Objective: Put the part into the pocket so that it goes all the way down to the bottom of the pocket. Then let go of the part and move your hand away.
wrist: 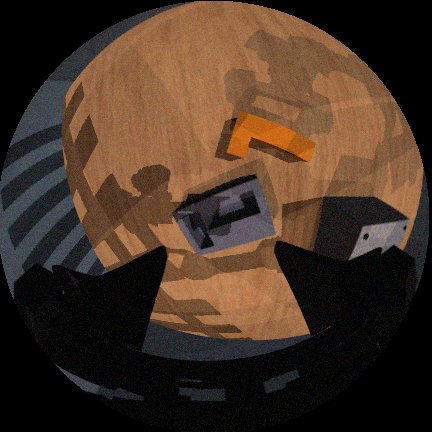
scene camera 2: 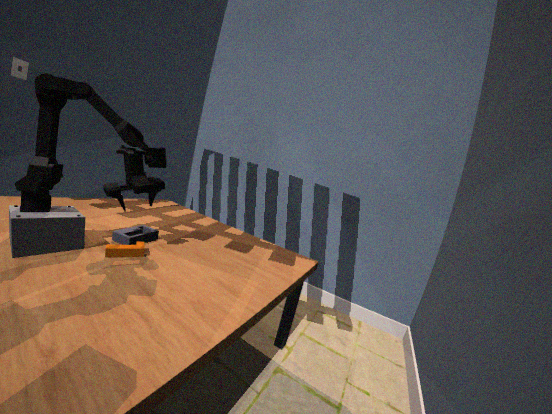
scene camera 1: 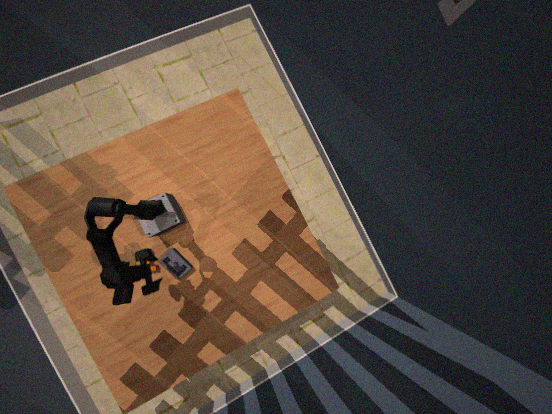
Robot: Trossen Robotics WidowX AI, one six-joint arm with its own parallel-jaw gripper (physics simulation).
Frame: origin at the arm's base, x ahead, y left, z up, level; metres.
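Seen in the pictures: gripper, fingertip midpoint: [wrist: 221, 249] [scene camera 2: 138, 208] [scene camera 1: 159, 269]; arm's base at its link origin: [scene camera 2: 34, 209] [scene camera 1: 157, 208].
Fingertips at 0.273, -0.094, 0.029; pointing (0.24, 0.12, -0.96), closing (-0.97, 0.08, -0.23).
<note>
Pixels of each thing's top centre, then the offset from my fingertips to it, as dx, dy, dz. Level surfaces: height alone.
- orange L-shaped part at its top centre: [wrist: 273, 144] [scene camera 2: 126, 244] [scene camera 1: 149, 260] -0.059, -0.078, -0.104
- pocket block at its top centre: [wrist: 222, 223] [scene camera 2: 137, 230] [scene camera 1: 174, 264] +0.016, +0.029, -0.097
- wooden table at its surface level: dz -0.133
The orange L-shaped part [scene camera 1: 154, 268] [scene camera 2: 125, 250] [wrist: 272, 135] lies on the table beside the grey pocket block, apart from it. In scene camera 1 the gripper partly hides it. The pocket block [scene camera 1: 185, 273] [scene camera 2: 149, 237] [wrist: 252, 230] rests on the table with its pocket facing up; the dark recess shows no part inside. My gripper [scene camera 1: 157, 271] [scene camera 2: 138, 207] [wrist: 221, 249] is open, with nothing between its fingers. It hangs above the table, pointing down, clear of both the part and the block.
The robot's grey base box [scene camera 1: 174, 223] [scene camera 2: 47, 236] [wrist: 344, 215] stands on the wooden table [scene camera 1: 200, 150] [scene camera 2: 200, 300] [wrist: 150, 100], near the part and the block. Shadows of the arm and of bars fall across the table. The table edge [scene camera 2: 235, 332] shows in scene camera 2.
</note>
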